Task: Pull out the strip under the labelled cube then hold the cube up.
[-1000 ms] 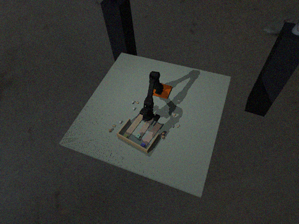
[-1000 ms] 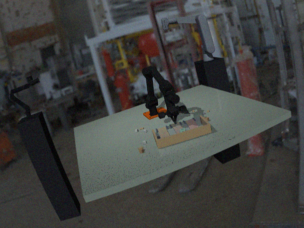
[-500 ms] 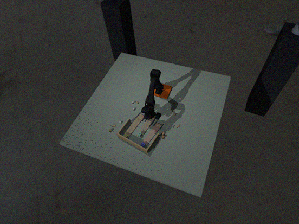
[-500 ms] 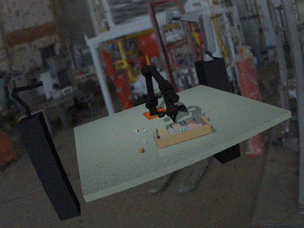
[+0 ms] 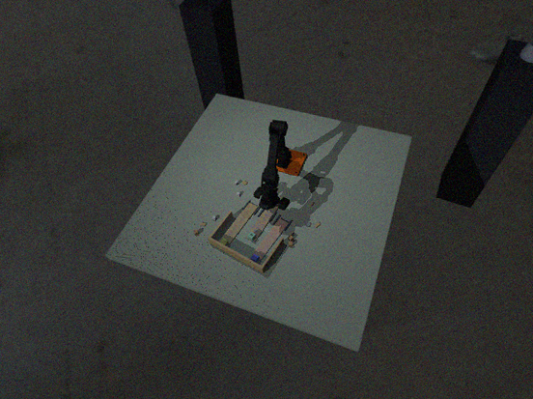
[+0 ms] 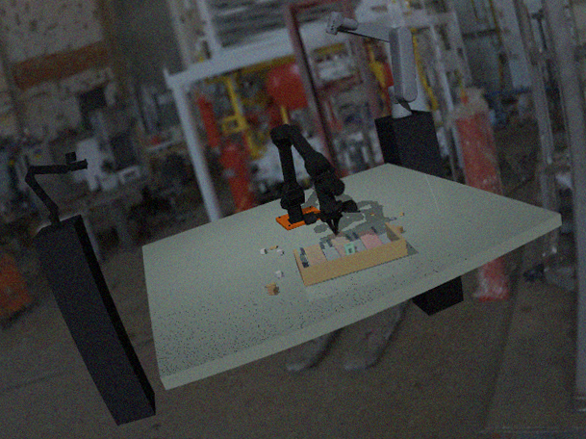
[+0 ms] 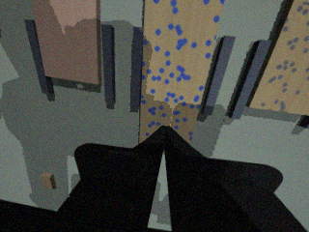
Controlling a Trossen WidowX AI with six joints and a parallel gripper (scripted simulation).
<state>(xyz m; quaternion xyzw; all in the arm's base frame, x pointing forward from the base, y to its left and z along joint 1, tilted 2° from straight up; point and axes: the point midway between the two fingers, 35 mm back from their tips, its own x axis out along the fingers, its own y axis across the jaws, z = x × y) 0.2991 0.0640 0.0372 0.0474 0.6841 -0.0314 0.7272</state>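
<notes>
My gripper tip is now 17 cm short of the pink strip and 7 cm to the right of it.
</notes>
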